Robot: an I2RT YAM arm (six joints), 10 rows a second.
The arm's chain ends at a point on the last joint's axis. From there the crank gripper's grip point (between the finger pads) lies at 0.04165 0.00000 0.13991 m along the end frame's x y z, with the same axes.
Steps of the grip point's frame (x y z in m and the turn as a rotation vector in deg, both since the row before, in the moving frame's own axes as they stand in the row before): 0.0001 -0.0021 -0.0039 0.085 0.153 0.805; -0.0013 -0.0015 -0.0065 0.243 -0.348 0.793; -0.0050 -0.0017 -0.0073 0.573 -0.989 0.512; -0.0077 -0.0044 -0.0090 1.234 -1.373 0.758; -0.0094 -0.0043 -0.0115 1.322 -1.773 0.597; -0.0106 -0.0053 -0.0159 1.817 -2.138 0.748; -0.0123 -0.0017 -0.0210 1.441 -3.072 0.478
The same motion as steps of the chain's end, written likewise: -0.0003 -0.0025 -0.0038 0.085 0.153 0.805; -0.0004 -0.0015 -0.0068 0.243 -0.348 0.793; -0.0026 -0.0007 -0.0080 0.573 -0.989 0.512; -0.0044 -0.0019 -0.0099 1.234 -1.373 0.758; -0.0051 -0.0015 -0.0127 1.322 -1.773 0.597; -0.0054 -0.0013 -0.0173 1.817 -2.138 0.748; -0.0048 0.0015 -0.0230 1.441 -3.072 0.478
